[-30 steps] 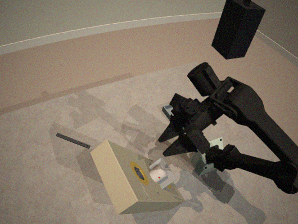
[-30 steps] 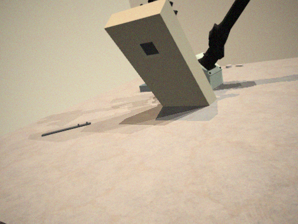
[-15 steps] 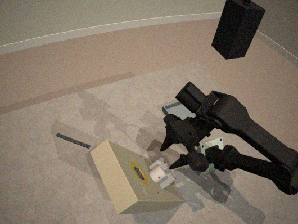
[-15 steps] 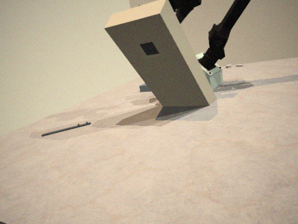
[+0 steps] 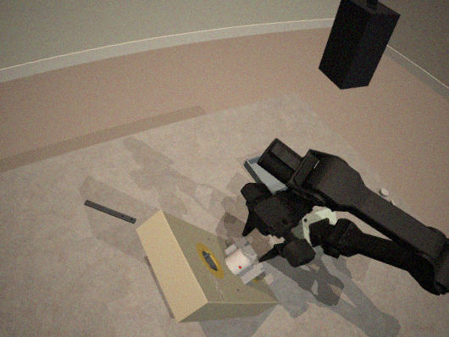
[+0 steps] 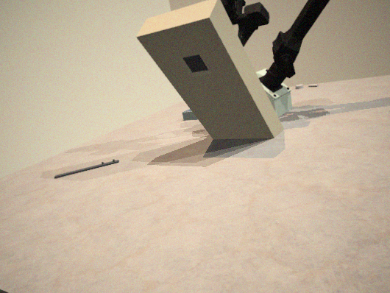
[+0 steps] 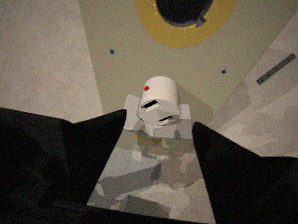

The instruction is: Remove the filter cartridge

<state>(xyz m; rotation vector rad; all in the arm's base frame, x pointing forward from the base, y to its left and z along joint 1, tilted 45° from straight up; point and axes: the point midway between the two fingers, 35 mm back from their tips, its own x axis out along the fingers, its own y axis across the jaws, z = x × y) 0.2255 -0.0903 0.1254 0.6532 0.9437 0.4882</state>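
Right now the round grey filter cartridge is 2 cm ahead of my gripper tip and 3 cm below it. Also, from my gripper tip: grey tray (28 cm behind, 31 cm to the right, 21 cm below); then cream service panel (6 cm ahead, 1 cm to the left, 5 cm below).
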